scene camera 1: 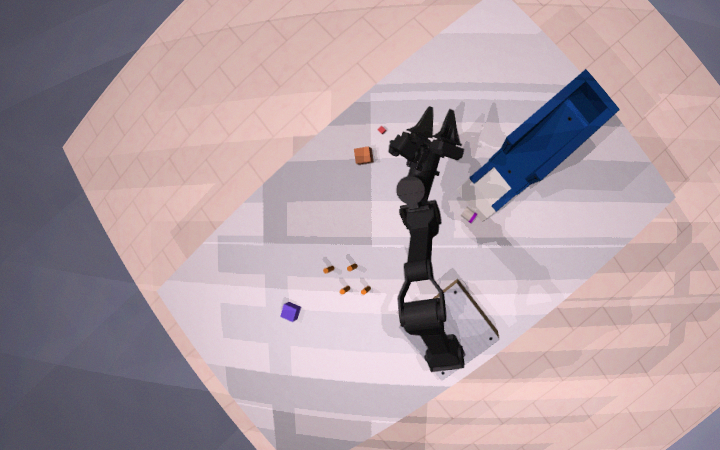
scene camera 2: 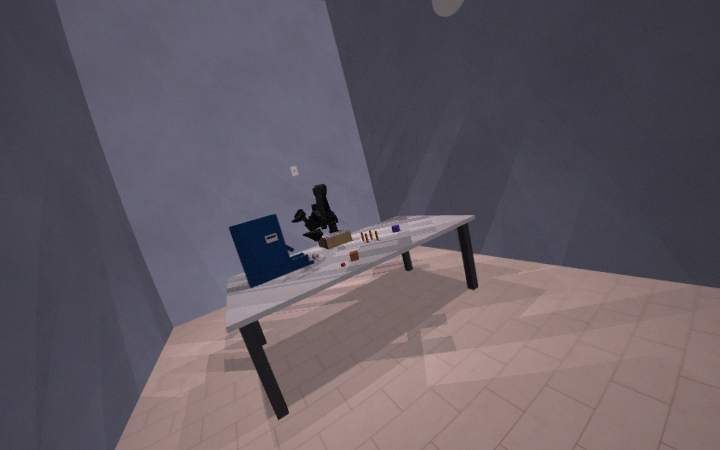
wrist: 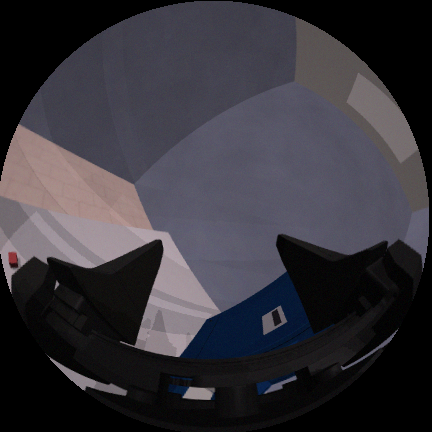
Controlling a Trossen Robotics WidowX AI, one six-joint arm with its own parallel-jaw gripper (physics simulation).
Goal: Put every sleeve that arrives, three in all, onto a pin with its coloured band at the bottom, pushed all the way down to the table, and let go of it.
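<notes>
A pale sleeve with a purple band lies on its side on the table near the open lower end of the blue chute, its band towards the lower right in scene camera 1. Four orange pins stand upright on the table: one pin, a second pin, a third pin and a fourth pin. No sleeve shows on them. My gripper is open and empty. It is raised above the table, left of the blue chute in scene camera 1, away from the sleeve.
The tall blue chute stands on the table; a pale patch lies at its mouth. An orange block, a small red cube and a purple block rest on the table.
</notes>
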